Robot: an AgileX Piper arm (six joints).
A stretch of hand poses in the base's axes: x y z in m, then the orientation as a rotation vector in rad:
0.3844 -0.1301 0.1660 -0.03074 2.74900 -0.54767
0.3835 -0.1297 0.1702 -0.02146 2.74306 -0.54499
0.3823 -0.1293 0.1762 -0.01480 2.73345 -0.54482
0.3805 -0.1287 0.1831 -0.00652 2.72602 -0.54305
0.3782 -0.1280 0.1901 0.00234 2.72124 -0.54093
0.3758 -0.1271 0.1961 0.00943 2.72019 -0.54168
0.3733 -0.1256 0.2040 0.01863 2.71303 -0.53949
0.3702 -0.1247 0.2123 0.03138 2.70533 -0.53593
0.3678 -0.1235 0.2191 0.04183 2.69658 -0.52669
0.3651 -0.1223 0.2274 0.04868 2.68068 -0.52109
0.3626 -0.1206 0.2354 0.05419 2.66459 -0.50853
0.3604 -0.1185 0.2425 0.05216 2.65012 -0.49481
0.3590 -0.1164 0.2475 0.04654 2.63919 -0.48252
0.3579 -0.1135 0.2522 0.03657 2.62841 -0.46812
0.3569 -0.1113 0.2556 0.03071 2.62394 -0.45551
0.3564 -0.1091 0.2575 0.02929 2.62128 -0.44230
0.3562 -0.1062 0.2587 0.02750 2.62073 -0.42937
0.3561 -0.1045 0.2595 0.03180 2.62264 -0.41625
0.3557 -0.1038 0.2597 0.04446 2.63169 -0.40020
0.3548 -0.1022 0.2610 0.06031 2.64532 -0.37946
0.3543 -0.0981 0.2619 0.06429 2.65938 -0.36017
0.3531 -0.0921 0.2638 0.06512 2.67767 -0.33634
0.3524 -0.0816 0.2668 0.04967 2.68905 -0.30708
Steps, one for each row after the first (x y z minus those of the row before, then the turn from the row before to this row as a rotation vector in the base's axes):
-0.0009 0.0004 0.0042 0.00218 -0.00751 -0.00485
-0.0012 0.0004 0.0060 -0.00032 -0.01026 -0.00285
-0.0018 0.0006 0.0069 0.00127 -0.00863 -0.00410
-0.0023 0.0007 0.0070 0.00194 -0.00618 -0.00491
-0.0024 0.0009 0.0060 0.00026 -0.00184 -0.00480
-0.0025 0.0015 0.0079 0.00170 -0.00851 -0.00478
-0.0031 0.0009 0.0083 0.00304 -0.00969 -0.00693
-0.0024 0.0012 0.0068 0.00648 -0.01136 -0.00428
-0.0027 0.0012 0.0083 0.00246 -0.01719 -0.00138
-0.0025 0.0017 0.0080 0.00706 -0.01839 0.00077
-0.0022 0.0021 0.0071 0.00701 -0.01611 0.00598
-0.0014 0.0021 0.0050 0.00602 -0.01199 0.00775
-0.0011 0.0029 0.0047 0.00683 -0.01162 0.01120
-0.0010 0.0022 0.0034 0.00718 -0.00559 0.00717
-0.0005 0.0022 0.0019 0.00862 -0.00436 0.00394
-0.0002 0.0029 0.0012 0.00865 -0.00217 0.00388
-0.0001 0.0017 0.0008 0.01016 -0.00038 -0.00067
-0.0004 0.0007 0.0002 0.01452 0.00547 -0.00682
-0.0009 0.0016 0.0013 0.01883 0.00923 -0.00867
-0.0005 0.0041 0.0009 0.01577 0.01100 -0.00065
-0.0012 0.0060 0.0019 0.01879 0.01500 0.00194
-0.0007 0.0105 0.0030 0.01914 0.00891 0.01482

